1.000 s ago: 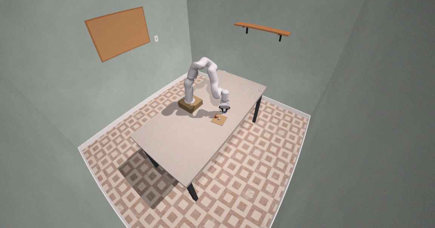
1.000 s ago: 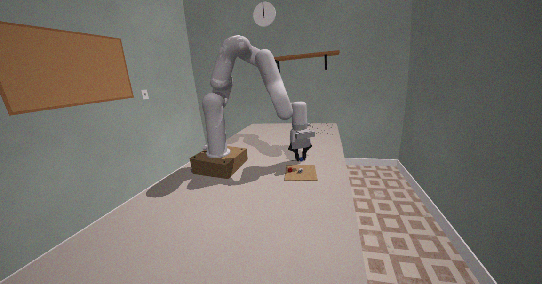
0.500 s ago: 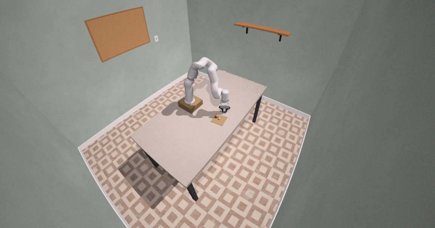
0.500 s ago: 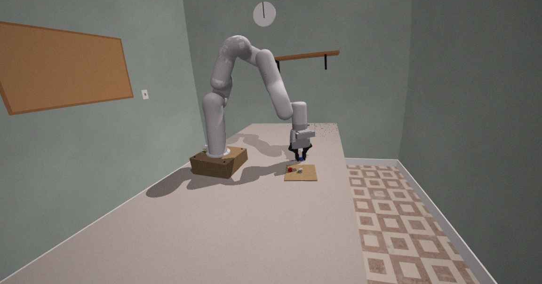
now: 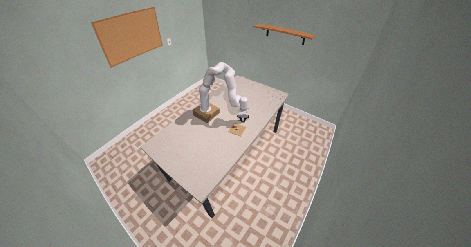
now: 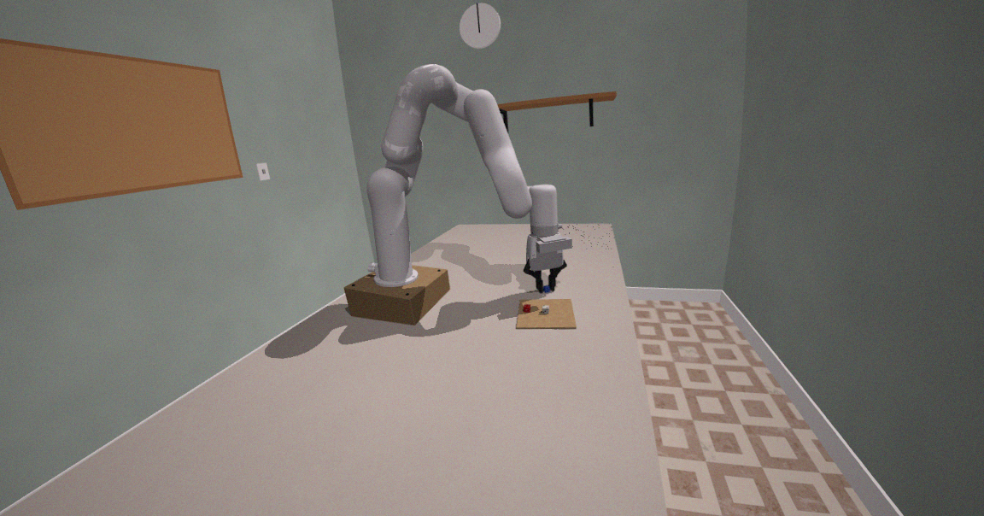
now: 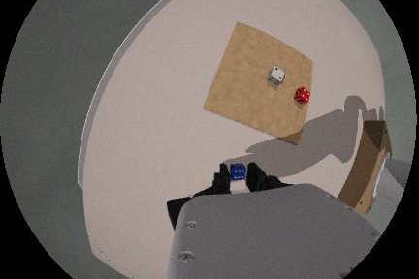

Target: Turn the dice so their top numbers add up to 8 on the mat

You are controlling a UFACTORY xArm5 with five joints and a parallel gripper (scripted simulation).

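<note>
Right now the blue die is 10 mm to the right of my hand and 10 mm below it. From my hand the other things lie so: tan mat 130 mm to the right, 20 mm below; white die 130 mm to the right, 10 mm below; red die 130 mm to the right, 40 mm behind, 10 mm below.
</note>
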